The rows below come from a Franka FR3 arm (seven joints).
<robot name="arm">
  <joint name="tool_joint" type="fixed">
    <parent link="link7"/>
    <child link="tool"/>
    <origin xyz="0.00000 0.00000 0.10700" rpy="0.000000 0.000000 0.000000"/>
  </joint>
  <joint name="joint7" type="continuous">
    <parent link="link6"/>
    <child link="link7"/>
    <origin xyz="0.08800 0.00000 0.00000" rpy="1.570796 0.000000 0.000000"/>
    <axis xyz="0 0 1"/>
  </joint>
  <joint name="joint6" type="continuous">
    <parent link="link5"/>
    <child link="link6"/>
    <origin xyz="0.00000 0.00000 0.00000" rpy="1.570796 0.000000 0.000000"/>
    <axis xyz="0 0 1"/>
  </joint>
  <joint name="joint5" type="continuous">
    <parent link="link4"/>
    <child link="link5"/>
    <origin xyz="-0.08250 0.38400 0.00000" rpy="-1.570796 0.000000 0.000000"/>
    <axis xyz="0 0 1"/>
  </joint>
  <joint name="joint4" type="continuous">
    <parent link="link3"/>
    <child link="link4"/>
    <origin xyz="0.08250 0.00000 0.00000" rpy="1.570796 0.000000 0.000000"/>
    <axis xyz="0 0 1"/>
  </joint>
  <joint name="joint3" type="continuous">
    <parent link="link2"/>
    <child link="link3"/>
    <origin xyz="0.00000 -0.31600 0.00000" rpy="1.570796 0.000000 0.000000"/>
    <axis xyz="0 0 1"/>
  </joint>
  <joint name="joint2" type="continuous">
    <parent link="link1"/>
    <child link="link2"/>
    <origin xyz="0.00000 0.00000 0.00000" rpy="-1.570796 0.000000 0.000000"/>
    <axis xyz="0 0 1"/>
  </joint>
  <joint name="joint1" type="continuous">
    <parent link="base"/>
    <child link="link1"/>
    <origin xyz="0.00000 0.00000 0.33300" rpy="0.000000 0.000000 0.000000"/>
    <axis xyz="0 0 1"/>
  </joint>
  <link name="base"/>
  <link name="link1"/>
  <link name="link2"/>
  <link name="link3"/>
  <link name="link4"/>
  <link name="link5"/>
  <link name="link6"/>
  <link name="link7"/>
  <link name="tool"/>
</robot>
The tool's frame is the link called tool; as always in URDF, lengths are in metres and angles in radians. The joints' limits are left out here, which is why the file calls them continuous.
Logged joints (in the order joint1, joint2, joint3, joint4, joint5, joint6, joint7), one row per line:
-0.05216 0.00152 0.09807 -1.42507 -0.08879 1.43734 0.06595
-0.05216 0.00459 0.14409 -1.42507 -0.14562 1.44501 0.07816
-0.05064 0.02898 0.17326 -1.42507 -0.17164 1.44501 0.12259
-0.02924 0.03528 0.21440 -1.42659 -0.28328 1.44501 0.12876
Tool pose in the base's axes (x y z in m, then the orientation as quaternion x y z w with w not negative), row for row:
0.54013 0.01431 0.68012 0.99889 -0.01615 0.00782 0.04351
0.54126 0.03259 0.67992 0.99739 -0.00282 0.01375 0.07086
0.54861 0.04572 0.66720 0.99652 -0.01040 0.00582 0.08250
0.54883 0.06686 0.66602 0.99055 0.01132 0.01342 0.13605
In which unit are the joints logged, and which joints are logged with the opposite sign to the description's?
The joints are logged in radians. Opposite sign: none.
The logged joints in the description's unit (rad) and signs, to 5 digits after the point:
-0.05216 0.00152 0.09807 -1.42507 -0.08879 1.43734 0.06595
-0.05216 0.00459 0.14409 -1.42507 -0.14562 1.44501 0.07816
-0.05064 0.02898 0.17326 -1.42507 -0.17164 1.44501 0.12259
-0.02924 0.03528 0.21440 -1.42659 -0.28328 1.44501 0.12876

